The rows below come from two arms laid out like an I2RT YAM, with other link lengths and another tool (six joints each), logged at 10 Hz.
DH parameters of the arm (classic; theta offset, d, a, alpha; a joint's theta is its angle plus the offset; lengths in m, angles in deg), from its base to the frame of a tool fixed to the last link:
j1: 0 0.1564 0.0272 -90
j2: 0 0 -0.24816 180
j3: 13.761 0 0.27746 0
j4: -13.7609 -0.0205 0.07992 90
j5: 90 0.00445 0 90
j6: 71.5 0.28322 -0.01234 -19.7
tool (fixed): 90 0.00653 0 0
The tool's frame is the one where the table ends.
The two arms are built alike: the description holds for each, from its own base.
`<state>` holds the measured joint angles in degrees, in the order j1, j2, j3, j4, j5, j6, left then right.
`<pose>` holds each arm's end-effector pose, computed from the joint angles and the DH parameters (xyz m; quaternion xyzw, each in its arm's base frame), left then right.
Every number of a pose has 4 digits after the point. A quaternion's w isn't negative.
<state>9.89 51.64 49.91 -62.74 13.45 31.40 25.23 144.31 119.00 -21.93 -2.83 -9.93</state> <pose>0.3111 0.0061 0.0864 0.6894 0.6754 0.2410 0.1025 0.6646 0.3602 -0.0213 0.2319 0.9168 0.3114 0.0935</pose>
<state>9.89 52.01 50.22 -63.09 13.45 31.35 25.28 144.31 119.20 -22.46 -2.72 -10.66</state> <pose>0.3101 0.0060 0.0859 0.6899 0.6762 0.2380 0.1006 0.6632 0.3598 -0.0219 0.2273 0.9196 0.3066 0.0933</pose>
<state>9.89 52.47 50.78 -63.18 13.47 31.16 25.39 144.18 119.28 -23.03 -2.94 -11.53</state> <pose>0.3116 0.0062 0.0876 0.6889 0.6774 0.2375 0.1008 0.6602 0.3614 -0.0221 0.2199 0.9228 0.3029 0.0910</pose>
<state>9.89 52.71 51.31 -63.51 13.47 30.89 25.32 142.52 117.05 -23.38 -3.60 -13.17</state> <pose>0.3119 0.0063 0.0895 0.6876 0.6792 0.2364 0.1005 0.6504 0.3597 -0.0229 0.2077 0.9285 0.2960 0.0846</pose>
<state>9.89 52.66 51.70 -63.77 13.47 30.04 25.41 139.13 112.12 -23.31 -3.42 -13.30</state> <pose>0.3123 0.0065 0.0919 0.6827 0.6843 0.2353 0.1014 0.6340 0.3522 -0.0251 0.2096 0.9316 0.2872 0.0759</pose>
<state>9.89 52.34 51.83 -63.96 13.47 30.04 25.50 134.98 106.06 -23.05 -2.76 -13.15</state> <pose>0.3122 0.0065 0.0940 0.6822 0.6840 0.2371 0.1026 0.6146 0.3405 -0.0279 0.2158 0.9343 0.2755 0.0683</pose>
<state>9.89 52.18 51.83 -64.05 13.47 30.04 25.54 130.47 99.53 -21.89 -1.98 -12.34</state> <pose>0.3118 0.0064 0.0945 0.6821 0.6839 0.2376 0.1030 0.5970 0.3282 -0.0276 0.2260 0.9338 0.2694 0.0657</pose>
